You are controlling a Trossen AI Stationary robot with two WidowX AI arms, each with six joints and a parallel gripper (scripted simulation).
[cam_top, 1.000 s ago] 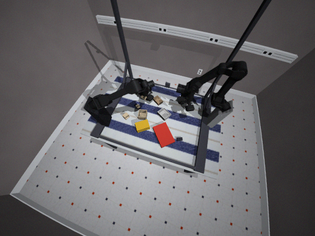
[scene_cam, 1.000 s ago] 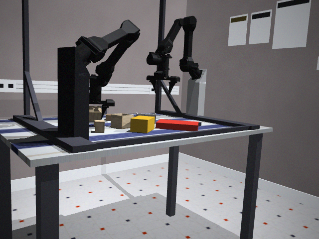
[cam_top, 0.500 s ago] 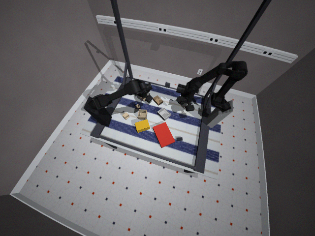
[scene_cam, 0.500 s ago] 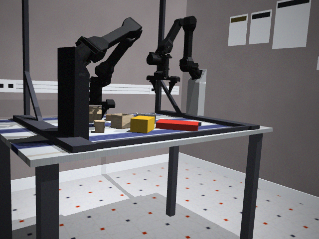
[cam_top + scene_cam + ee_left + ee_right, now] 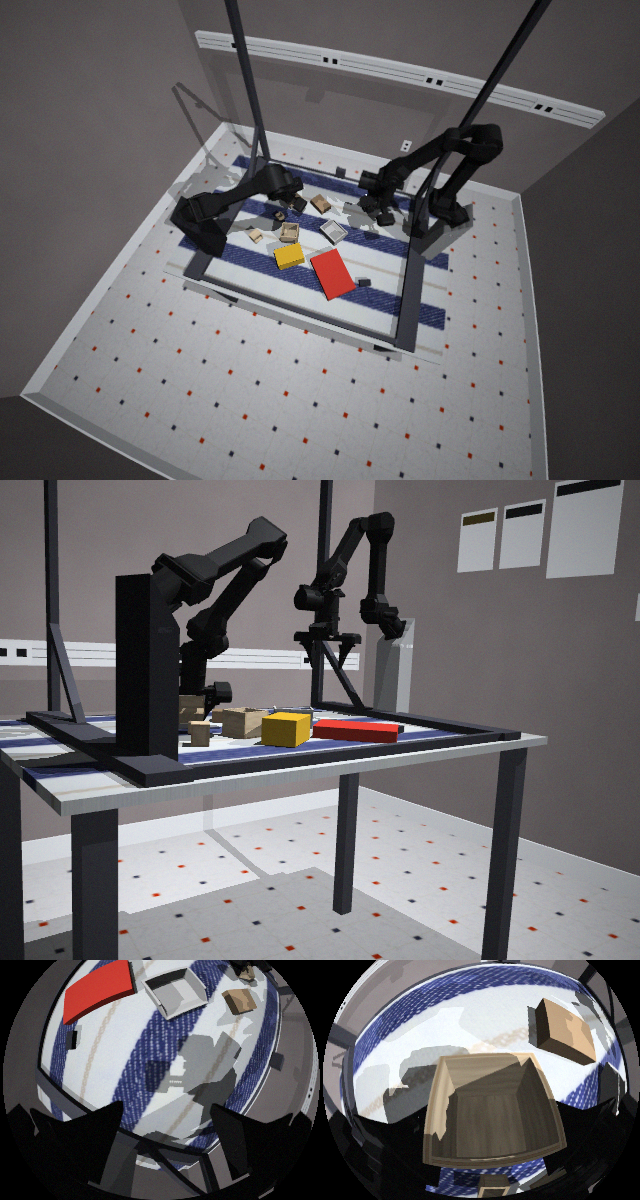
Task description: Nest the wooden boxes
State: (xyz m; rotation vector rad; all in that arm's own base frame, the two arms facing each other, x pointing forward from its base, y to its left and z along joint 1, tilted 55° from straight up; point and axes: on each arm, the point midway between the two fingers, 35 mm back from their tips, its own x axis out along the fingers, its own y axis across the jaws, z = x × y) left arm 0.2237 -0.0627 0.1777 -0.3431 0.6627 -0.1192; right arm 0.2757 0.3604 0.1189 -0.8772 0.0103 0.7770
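My right hand is 8 cm short of the tiny wooden box, 6 cm to the left of it and 4 cm above it. The rest, counted from my right hand: white box: 20 cm to the left, 17 cm ahead, 2 cm below; then medium wooden box: 1 cm below; then brown block: 14 cm to the left, 3 cm below.
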